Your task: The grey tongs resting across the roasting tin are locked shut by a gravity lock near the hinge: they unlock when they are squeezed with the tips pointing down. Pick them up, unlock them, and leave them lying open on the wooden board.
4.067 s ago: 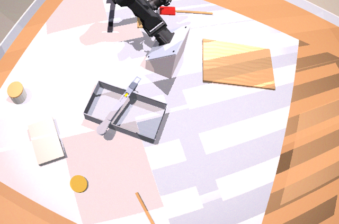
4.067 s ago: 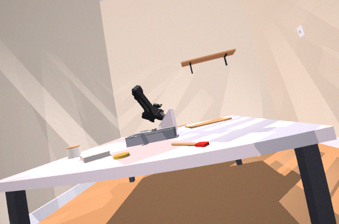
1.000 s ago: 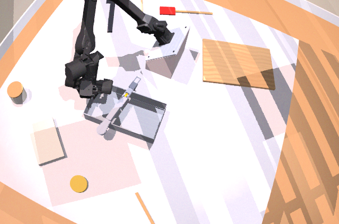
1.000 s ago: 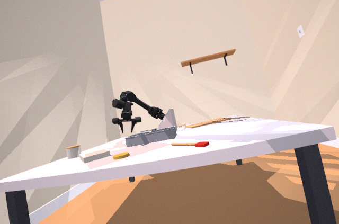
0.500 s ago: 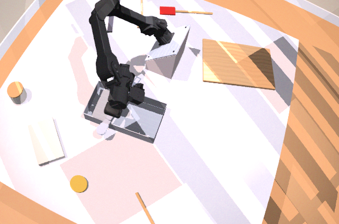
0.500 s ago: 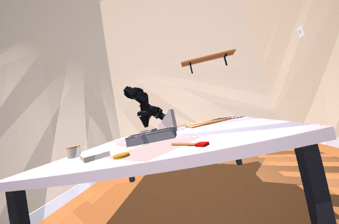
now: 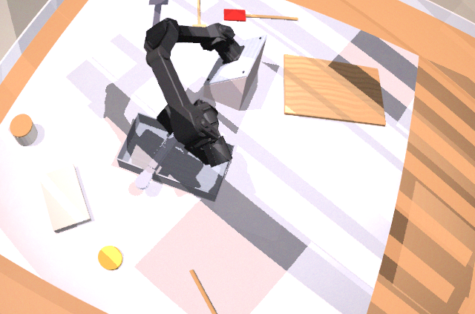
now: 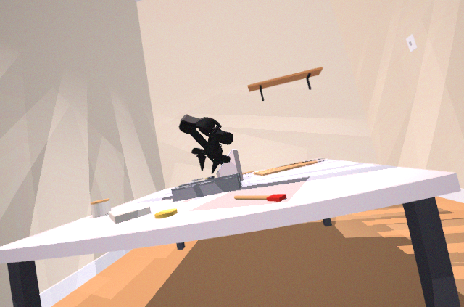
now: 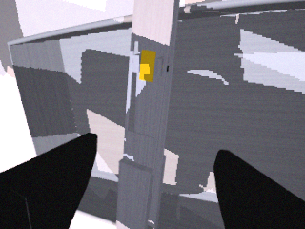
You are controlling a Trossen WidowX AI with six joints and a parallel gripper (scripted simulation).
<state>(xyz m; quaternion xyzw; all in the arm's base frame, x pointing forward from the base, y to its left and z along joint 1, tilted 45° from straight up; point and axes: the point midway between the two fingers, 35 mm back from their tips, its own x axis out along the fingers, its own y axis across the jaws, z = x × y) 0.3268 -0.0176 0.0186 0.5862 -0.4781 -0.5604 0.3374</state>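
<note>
My gripper tip is now 3 cm past the yellow lock piece, 3 cm above it and 2 cm to the left of it. Also, from my gripper tip: lidded jar (49 cm to the right, 15 cm ahead, 6 cm below); white slab (28 cm ahead, 25 cm to the right, 8 cm below); roasting tin (7 cm below, 2 cm ahead).
</note>
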